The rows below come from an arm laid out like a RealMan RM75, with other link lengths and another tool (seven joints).
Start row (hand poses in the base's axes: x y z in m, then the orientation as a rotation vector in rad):
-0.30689 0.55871 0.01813 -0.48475 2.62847 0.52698
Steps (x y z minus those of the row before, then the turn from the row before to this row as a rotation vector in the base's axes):
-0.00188 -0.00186 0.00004 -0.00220 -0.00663 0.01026
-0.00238 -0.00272 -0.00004 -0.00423 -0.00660 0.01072
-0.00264 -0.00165 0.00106 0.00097 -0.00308 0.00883
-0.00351 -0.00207 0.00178 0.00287 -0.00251 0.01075
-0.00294 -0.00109 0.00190 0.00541 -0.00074 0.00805
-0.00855 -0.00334 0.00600 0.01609 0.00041 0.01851
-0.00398 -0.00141 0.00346 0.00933 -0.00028 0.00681
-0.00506 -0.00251 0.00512 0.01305 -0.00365 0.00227
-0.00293 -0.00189 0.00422 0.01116 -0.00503 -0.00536
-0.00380 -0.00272 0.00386 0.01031 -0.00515 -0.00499
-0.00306 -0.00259 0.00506 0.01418 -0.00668 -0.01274
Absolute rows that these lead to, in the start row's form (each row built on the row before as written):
-0.30877 0.55685 0.01817 -0.50008 2.62185 0.52488
-0.31115 0.55413 0.01813 -0.51661 2.61591 0.52032
-0.31379 0.55248 0.01919 -0.52847 2.61146 0.52318
-0.31730 0.55041 0.02097 -0.54219 2.60648 0.52929
-0.32024 0.54932 0.02287 -0.55125 2.60247 0.53847
-0.32879 0.54598 0.02887 -0.57057 2.59352 0.56505
-0.33277 0.54457 0.03233 -0.57661 2.58827 0.57894
-0.33783 0.54206 0.03745 -0.57589 2.57884 0.59454
-0.34076 0.54017 0.04167 -0.56591 2.56996 0.60457
-0.34456 0.53745 0.04553 -0.55675 2.56124 0.61354
-0.34762 0.53486 0.05059 -0.53641 2.55028 0.62394

